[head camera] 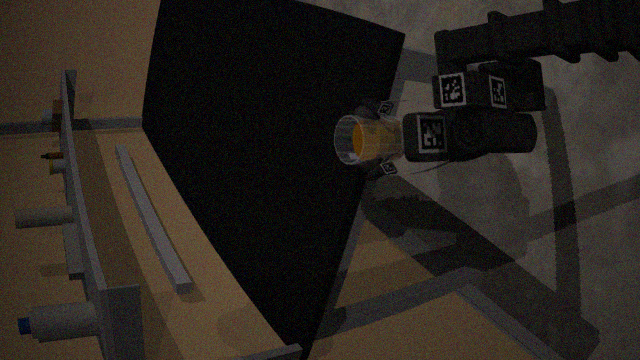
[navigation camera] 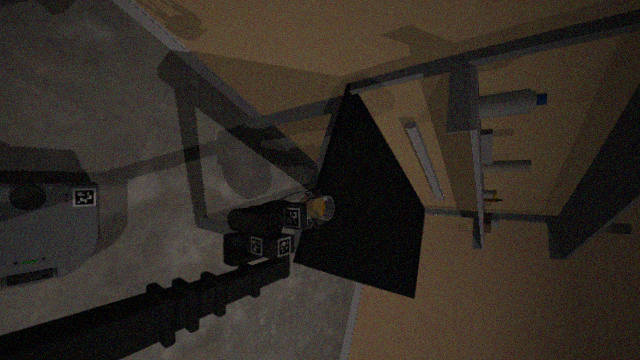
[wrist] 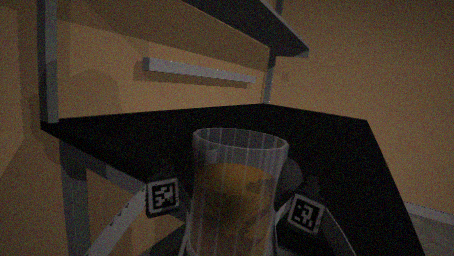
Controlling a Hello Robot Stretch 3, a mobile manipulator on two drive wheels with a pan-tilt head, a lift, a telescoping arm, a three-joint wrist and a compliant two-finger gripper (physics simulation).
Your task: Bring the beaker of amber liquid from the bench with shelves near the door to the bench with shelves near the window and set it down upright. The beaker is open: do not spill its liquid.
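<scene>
The clear beaker [head camera: 369, 141] [navigation camera: 321, 208] [wrist: 234, 200] holds amber liquid. It looks upright, leaning slightly in the wrist view, with the liquid inside. My gripper [head camera: 376, 139] [navigation camera: 312, 209] [wrist: 237, 170] is shut on it, one finger on each side. The beaker is off the floor, by the front edge of the bench with a black top [head camera: 250, 125] [navigation camera: 370, 175] [wrist: 125, 137]; the head view shows it overlapping that edge. The gap between its base and the top's level is hidden. Whether this is the window or door bench cannot be told.
A grey shelf [head camera: 86, 200] [navigation camera: 476, 170] [wrist: 240, 30] runs above the back of the bench. It bears a blue-capped bottle [head camera: 65, 322] [navigation camera: 507, 103] and several small items. A grey bar [head camera: 150, 215] [navigation camera: 423, 160] [wrist: 200, 71] is on the wall below. Grey posts and legs frame the bench.
</scene>
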